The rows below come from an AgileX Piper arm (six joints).
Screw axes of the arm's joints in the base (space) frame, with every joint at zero. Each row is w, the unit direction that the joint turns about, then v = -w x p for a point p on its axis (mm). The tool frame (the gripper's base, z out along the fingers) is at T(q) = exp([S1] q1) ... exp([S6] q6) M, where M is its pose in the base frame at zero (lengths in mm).
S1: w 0 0 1 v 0 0 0
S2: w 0 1 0 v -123 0 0
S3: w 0 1 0 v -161.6 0 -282.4
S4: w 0.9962 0 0.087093 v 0 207.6 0
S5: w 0 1 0 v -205.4 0 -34.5
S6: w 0.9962 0 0.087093 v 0 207.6 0
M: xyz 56.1 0 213.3 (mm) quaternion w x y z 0.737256 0 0.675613 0
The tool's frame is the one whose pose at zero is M.
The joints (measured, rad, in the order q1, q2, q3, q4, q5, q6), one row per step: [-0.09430, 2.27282, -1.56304, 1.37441, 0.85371, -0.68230]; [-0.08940, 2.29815, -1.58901, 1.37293, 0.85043, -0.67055]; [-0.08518, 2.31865, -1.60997, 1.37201, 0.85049, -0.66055]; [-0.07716, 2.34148, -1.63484, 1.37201, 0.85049, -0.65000]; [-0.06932, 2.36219, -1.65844, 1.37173, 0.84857, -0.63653]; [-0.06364, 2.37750, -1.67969, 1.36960, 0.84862, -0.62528]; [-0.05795, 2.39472, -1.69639, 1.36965, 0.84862, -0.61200]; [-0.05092, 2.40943, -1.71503, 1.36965, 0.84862, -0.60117]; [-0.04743, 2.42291, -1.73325, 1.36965, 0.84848, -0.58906]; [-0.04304, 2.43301, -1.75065, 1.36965, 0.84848, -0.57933]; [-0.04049, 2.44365, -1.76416, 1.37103, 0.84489, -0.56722]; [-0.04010, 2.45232, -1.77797, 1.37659, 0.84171, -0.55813]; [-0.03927, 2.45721, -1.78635, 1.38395, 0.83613, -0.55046]
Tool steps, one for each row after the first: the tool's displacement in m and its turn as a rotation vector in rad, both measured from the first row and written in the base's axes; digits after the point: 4 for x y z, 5 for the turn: [0.0049, 0.0017, -0.0054, 0.00287, 0.00716, -0.00277]; [0.0085, 0.0033, -0.0099, 0.00723, 0.01373, -0.00300]; [0.0127, 0.0069, -0.0144, 0.01241, 0.01907, -0.00029]; [0.0167, 0.0103, -0.0184, 0.01766, 0.02535, -0.00059]; [0.0200, 0.0128, -0.0205, 0.02119, 0.02748, 0.00073]; [0.0225, 0.0155, -0.0246, 0.02791, 0.03736, -0.00029]; [0.0253, 0.0188, -0.0271, 0.03303, 0.04114, 0.00136]; [0.0281, 0.0204, -0.0290, 0.03876, 0.04495, -0.00126]; [0.0307, 0.0225, -0.0295, 0.04325, 0.04460, -0.00159]; [0.0330, 0.0234, -0.0314, 0.04844, 0.04955, -0.00871]; [0.0355, 0.0234, -0.0319, 0.05588, 0.04995, -0.01830]; [0.0374, 0.0235, -0.0319, 0.06298, 0.05048, -0.02969]
